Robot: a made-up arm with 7 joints.
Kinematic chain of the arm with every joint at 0, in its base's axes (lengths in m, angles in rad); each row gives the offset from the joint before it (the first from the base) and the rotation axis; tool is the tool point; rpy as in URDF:
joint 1: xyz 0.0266 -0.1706 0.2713 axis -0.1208 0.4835 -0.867
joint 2: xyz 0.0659 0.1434 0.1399 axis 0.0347 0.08 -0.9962
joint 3: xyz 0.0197 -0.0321 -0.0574 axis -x
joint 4: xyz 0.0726 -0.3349 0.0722 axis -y
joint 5: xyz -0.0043 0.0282 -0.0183 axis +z
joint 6: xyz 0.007 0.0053 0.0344 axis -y
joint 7: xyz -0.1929 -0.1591 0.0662 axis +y
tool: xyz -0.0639 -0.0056 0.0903 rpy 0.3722 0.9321 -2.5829
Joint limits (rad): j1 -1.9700..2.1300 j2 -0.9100..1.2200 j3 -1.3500..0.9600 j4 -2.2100..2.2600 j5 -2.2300..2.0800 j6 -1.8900..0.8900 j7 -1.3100..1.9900
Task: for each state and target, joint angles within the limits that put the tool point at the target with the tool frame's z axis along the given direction. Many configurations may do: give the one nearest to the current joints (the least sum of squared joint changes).
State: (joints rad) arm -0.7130 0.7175 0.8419 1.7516 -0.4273 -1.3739 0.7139
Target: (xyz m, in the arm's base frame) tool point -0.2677 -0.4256 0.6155 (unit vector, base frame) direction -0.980 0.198 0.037
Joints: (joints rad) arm -0.8853 0.5826 0.8947 2.0348 0.1714 -1.0720 0.8910
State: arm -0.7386 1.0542 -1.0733 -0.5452 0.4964 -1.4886 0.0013
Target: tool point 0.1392 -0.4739 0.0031 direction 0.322 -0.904 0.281
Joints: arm -0.6934 1.2073 -1.3326 -0.3571 0.6195 -1.4001 0.2225
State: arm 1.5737 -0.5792 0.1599 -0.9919 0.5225 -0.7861 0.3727
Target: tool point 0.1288 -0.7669 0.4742 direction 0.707 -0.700 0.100
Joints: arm 1.2365 -0.1597 -0.0217 -0.7400 0.6028 -0.7341 0.4667
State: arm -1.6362 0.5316 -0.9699 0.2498 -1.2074 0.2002 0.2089
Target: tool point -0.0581 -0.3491 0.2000 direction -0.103 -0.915 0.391
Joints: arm -1.5238 0.8395 -1.2373 0.1280 -1.5343 0.1783 0.5411
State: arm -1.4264 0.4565 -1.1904 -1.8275 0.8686 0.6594 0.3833
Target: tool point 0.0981 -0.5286 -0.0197 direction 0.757 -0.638 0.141
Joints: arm -1.1612 1.1510 -0.8077 -1.6068 0.3129 0.6283 1.0312
